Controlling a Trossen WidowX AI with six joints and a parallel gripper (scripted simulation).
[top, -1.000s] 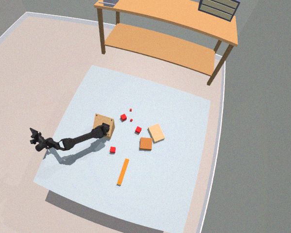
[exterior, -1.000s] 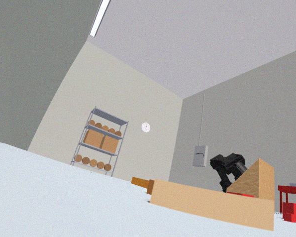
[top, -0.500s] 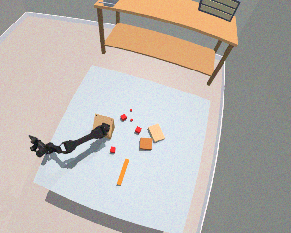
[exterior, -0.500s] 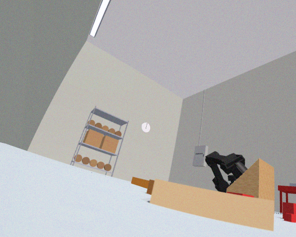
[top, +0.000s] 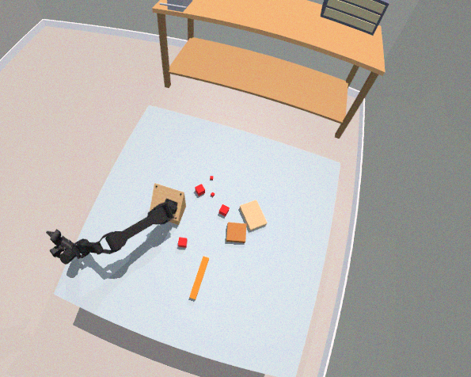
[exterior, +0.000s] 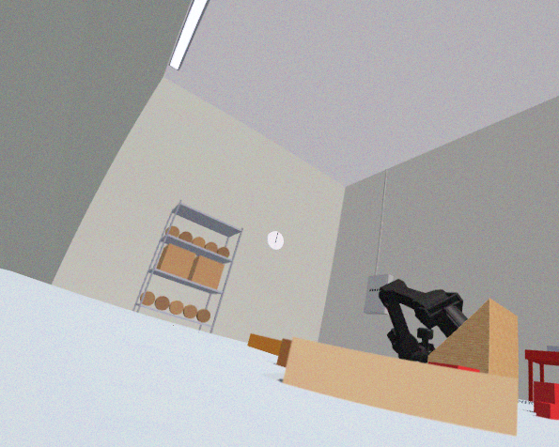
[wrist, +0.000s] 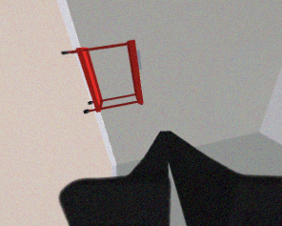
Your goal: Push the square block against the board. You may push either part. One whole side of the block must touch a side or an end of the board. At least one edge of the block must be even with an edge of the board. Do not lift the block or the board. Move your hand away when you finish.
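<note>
My gripper tip is now 91 cm short of the orange square block, 40 cm to the right of it and 11 cm above it. Also, from my gripper tip: orange board (82 cm ahead, 11 cm to the left, 11 cm below); then pale tan slab (97 cm ahead, 53 cm to the left, 11 cm below).
</note>
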